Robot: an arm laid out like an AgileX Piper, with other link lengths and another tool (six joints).
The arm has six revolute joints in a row. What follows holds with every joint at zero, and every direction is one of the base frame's. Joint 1 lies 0.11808 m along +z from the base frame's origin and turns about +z. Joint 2 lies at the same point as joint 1 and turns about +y. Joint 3 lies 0.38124 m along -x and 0.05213 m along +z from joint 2 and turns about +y. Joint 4 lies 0.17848 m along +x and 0.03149 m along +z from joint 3 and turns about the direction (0.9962, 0, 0.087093). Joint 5 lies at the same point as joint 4 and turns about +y. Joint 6 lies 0.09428 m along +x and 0.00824 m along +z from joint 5 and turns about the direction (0.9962, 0, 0.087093). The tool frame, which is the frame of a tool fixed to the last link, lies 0.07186 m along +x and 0.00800 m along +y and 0.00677 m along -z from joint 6; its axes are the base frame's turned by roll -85.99, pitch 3.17 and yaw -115.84 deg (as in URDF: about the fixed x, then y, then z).
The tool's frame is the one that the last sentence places.
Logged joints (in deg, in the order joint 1, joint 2, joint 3, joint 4, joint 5, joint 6), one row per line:
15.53 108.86 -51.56 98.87 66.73 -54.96
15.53 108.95 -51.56 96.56 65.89 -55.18
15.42 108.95 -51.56 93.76 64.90 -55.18
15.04 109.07 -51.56 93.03 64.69 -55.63
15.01 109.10 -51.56 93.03 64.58 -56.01
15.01 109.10 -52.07 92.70 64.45 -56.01
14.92 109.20 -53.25 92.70 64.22 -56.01
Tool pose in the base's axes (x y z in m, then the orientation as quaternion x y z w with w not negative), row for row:
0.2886 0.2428 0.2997 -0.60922 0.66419 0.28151 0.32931
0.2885 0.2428 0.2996 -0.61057 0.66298 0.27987 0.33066
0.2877 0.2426 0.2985 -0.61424 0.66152 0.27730 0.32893
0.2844 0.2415 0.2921 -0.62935 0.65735 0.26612 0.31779
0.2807 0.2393 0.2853 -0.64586 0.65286 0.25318 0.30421
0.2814 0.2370 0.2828 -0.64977 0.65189 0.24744 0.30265
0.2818 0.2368 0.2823 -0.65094 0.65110 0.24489 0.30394
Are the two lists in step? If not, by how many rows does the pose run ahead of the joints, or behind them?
The pose runs 2 rows behind the joints: the pose in row i belongs to the joints in row i - 2.
